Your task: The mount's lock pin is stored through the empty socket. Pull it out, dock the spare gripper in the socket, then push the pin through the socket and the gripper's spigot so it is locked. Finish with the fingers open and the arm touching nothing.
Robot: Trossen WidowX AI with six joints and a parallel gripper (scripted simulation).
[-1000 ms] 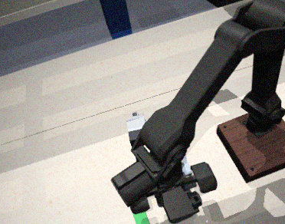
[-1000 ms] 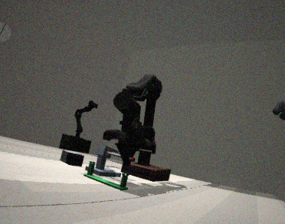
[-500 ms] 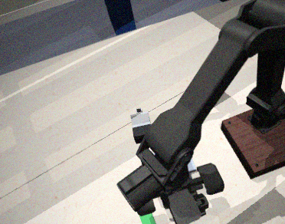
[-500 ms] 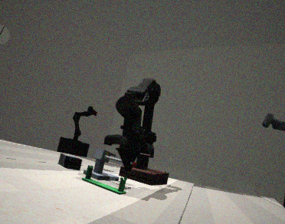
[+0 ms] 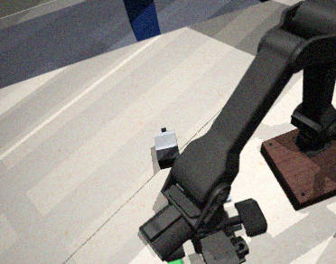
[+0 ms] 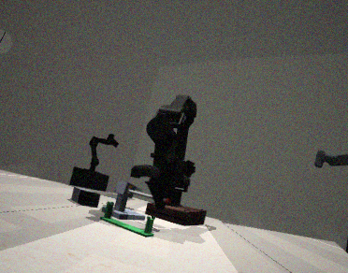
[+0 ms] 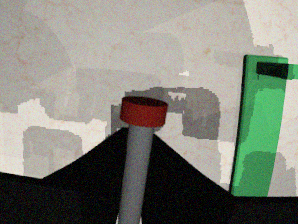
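Right now my gripper tip is 80 mm short of the green rack, 40 mm to the left of it and 30 mm above it. Round my gripper tip: spare gripper: 290 mm to the right, 30 mm below, 30 mm behind; grey mount: 130 mm to the right, 40 mm behind.
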